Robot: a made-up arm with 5 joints. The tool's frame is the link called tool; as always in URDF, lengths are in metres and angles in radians. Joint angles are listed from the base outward.
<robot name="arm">
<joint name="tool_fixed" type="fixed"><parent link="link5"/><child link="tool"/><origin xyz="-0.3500 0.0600 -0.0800" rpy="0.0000 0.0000 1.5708"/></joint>
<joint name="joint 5" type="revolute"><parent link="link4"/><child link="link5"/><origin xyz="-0.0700 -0.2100 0.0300" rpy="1.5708 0.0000 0.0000"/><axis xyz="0 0 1"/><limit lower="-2.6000" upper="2.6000"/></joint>
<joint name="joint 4" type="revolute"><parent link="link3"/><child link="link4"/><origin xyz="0.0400 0.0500 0.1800" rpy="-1.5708 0.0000 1.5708"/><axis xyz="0 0 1"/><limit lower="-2.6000" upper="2.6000"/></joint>
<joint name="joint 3" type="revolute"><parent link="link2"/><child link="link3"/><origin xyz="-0.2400 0.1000 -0.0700" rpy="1.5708 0.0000 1.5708"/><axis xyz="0 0 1"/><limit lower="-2.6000" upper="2.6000"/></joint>
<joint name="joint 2" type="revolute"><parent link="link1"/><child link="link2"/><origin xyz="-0.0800 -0.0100 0.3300" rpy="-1.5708 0.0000 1.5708"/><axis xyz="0 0 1"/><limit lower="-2.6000" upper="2.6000"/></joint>
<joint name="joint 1" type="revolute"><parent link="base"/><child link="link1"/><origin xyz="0.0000 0.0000 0.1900" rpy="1.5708 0.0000 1.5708"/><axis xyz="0 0 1"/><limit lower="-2.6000" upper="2.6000"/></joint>
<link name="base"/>
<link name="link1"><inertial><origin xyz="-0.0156 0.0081 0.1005"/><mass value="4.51"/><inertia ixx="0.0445" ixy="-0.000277" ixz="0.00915" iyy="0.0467" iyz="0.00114" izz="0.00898"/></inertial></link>
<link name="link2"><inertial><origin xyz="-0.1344 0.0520 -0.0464"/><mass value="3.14"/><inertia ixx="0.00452" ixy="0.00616" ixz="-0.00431" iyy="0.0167" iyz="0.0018" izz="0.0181"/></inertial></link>
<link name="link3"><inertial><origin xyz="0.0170 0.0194 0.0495"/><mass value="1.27"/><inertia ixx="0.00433" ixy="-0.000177" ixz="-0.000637" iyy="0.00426" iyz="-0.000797" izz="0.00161"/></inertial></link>
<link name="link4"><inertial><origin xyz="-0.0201 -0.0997 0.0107"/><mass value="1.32"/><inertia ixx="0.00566" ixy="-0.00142" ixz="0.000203" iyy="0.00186" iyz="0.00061" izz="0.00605"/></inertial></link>
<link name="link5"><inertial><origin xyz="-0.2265 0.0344 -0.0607"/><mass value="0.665"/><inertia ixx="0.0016" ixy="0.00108" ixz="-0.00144" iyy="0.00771" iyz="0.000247" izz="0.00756"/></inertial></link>
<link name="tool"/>
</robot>
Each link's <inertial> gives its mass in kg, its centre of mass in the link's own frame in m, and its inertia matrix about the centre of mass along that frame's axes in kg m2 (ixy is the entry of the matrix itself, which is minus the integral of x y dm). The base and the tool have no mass. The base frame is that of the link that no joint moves.
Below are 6 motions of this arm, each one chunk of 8 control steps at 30 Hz.
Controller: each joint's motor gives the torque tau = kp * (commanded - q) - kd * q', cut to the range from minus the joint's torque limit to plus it. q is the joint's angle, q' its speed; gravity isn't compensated. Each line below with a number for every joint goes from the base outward.
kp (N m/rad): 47 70 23 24 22
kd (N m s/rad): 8.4 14 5.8 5.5 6.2
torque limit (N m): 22 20 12 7.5 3.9
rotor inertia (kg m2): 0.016 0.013 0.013 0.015 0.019
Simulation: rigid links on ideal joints. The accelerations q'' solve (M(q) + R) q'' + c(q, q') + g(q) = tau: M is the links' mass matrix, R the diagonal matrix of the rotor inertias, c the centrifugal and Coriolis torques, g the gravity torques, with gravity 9.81 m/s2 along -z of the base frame. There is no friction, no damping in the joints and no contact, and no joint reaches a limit. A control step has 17 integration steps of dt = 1/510 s. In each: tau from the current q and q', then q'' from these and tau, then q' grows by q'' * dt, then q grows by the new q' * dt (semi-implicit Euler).
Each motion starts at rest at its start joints. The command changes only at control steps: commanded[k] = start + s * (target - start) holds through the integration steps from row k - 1 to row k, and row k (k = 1, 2, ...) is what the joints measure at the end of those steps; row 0 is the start. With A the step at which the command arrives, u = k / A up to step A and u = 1 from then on. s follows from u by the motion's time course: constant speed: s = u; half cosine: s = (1 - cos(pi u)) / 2; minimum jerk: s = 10 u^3 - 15 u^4 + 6 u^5; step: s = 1 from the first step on.
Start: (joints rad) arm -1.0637 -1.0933 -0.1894 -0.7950 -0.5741
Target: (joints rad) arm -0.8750 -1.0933 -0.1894 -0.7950 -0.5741
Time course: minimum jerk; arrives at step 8
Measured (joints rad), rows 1 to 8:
1: -1.0625 -1.0870 -0.1900 -0.7985 -0.5715
2: -1.0589 -1.0787 -0.1911 -0.8037 -0.5693
3: -1.0507 -1.0714 -0.1928 -0.8087 -0.5678
4: -1.0368 -1.0651 -0.1947 -0.8133 -0.5667
5: -1.0177 -1.0596 -0.1963 -0.8173 -0.5657
6: -0.9955 -1.0545 -0.1974 -0.8204 -0.5646
7: -0.9734 -1.0499 -0.1976 -0.8226 -0.5633
8: -0.9537 -1.0456 -0.1973 -0.8241 -0.5619

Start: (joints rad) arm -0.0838 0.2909 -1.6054 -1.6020 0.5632
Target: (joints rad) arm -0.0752 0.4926 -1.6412 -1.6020 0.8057
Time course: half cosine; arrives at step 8
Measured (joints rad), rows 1 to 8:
1: -0.0808 0.2942 -1.6046 -1.6121 0.5614
2: -0.0762 0.2992 -1.6031 -1.6267 0.5622
3: -0.0717 0.3072 -1.6018 -1.6408 0.5673
4: -0.0677 0.3193 -1.6012 -1.6535 0.5770
5: -0.0643 0.3354 -1.6015 -1.6644 0.5907
6: -0.0614 0.3544 -1.6025 -1.6733 0.6074
7: -0.0586 0.3744 -1.6040 -1.6801 0.6254
8: -0.0561 0.3931 -1.6058 -1.6850 0.6427

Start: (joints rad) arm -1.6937 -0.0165 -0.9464 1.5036 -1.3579
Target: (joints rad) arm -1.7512 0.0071 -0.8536 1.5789 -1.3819
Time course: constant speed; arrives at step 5
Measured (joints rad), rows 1 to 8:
1: -1.6830 -0.0179 -0.9520 1.4990 -1.3544
2: -1.6672 -0.0191 -0.9594 1.4977 -1.3532
3: -1.6531 -0.0186 -0.9646 1.5000 -1.3539
4: -1.6423 -0.0169 -0.9670 1.5047 -1.3556
5: -1.6350 -0.0143 -0.9669 1.5112 -1.3579
6: -1.6296 -0.0116 -0.9657 1.5173 -1.3599
7: -1.6252 -0.0093 -0.9645 1.5225 -1.3617
8: -1.6216 -0.0073 -0.9635 1.5269 -1.3633

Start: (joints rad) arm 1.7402 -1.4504 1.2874 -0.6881 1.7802
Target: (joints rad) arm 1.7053 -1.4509 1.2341 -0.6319 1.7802
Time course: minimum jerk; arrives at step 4
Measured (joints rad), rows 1 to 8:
1: 1.7498 -1.4526 1.2870 -0.6880 1.7782
2: 1.7609 -1.4547 1.2889 -0.6840 1.7783
3: 1.7691 -1.4567 1.2893 -0.6769 1.7792
4: 1.7745 -1.4589 1.2882 -0.6695 1.7801
5: 1.7784 -1.4609 1.2867 -0.6631 1.7806
6: 1.7813 -1.4627 1.2850 -0.6577 1.7810
7: 1.7836 -1.4642 1.2834 -0.6531 1.7812
8: 1.7854 -1.4655 1.2818 -0.6491 1.7813

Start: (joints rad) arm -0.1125 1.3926 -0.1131 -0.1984 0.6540
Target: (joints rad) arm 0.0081 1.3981 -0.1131 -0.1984 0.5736
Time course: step
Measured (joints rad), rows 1 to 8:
1: -0.0968 1.3868 -0.1018 -0.2004 0.6542
2: -0.0756 1.3784 -0.0947 -0.2025 0.6531
3: -0.0560 1.3708 -0.0905 -0.2043 0.6507
4: -0.0394 1.3644 -0.0875 -0.2060 0.6480
5: -0.0260 1.3592 -0.0849 -0.2074 0.6455
6: -0.0154 1.3549 -0.0824 -0.2087 0.6434
7: -0.0072 1.3514 -0.0801 -0.2097 0.6416
8: -0.0009 1.3485 -0.0778 -0.2105 0.6402

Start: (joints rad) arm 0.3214 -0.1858 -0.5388 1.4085 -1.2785
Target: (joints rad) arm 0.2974 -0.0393 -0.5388 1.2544 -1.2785
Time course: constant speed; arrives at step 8
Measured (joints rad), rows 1 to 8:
1: 0.3247 -0.1753 -0.5353 1.4125 -1.2832
2: 0.3328 -0.1583 -0.5310 1.4184 -1.2897
3: 0.3415 -0.1401 -0.5276 1.4225 -1.2963
4: 0.3487 -0.1219 -0.5250 1.4240 -1.3026
5: 0.3540 -0.1039 -0.5231 1.4228 -1.3081
6: 0.3574 -0.0861 -0.5217 1.4191 -1.3130
7: 0.3593 -0.0686 -0.5207 1.4132 -1.3172
8: 0.3599 -0.0512 -0.5202 1.4053 -1.3209

